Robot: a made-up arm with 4 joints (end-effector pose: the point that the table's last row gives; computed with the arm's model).
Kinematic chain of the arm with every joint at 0, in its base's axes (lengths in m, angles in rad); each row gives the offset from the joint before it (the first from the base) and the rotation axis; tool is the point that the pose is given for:
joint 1: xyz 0 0 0.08 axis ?
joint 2: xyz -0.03 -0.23 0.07 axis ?
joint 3: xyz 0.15 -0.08 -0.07 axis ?
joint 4: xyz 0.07 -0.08 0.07 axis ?
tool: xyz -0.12 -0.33 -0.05
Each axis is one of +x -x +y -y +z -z.
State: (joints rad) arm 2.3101 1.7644 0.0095 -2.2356
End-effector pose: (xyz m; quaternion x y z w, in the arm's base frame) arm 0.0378 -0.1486 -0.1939 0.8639 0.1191 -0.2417 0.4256
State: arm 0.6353 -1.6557 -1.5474 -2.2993
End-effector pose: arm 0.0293 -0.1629 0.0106 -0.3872 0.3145 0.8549 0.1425
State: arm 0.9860 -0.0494 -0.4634 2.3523
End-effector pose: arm 0.3388 -0.3571 0.2035 -0.7040 0.2901 0.4009 0.5094
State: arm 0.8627 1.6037 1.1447 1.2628
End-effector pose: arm -0.0883 -0.0678 0.4298 -0.8701 -0.1299 -0.3380 0.3345
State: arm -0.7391 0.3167 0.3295 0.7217
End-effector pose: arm -0.2670 -0.5703 0.3383 -0.4334 -0.4357 -0.2527 0.7473
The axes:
joint 1: +y
joint 2: -y
joint 3: -x
joint 4: -x

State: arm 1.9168 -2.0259 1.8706 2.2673
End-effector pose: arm 0.1961 0.0018 0.3401 0.3425 -0.4400 0.8089 0.1863
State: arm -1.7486 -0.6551 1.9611 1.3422
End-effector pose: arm 0.0058 0.1189 0.1148 0.8514 -0.0420 0.5182 0.0690
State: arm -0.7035 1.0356 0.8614 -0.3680
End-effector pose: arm -0.2314 -0.6233 0.1877 -0.1576 -0.7409 -0.1866 0.6256
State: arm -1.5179 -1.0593 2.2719 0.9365
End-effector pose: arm 0.0298 0.1277 0.0746 0.9733 -0.0076 0.2272 0.0325
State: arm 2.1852 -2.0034 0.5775 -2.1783
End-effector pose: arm 0.2808 -0.2789 0.2988 0.3588 -0.6032 0.6215 0.3482
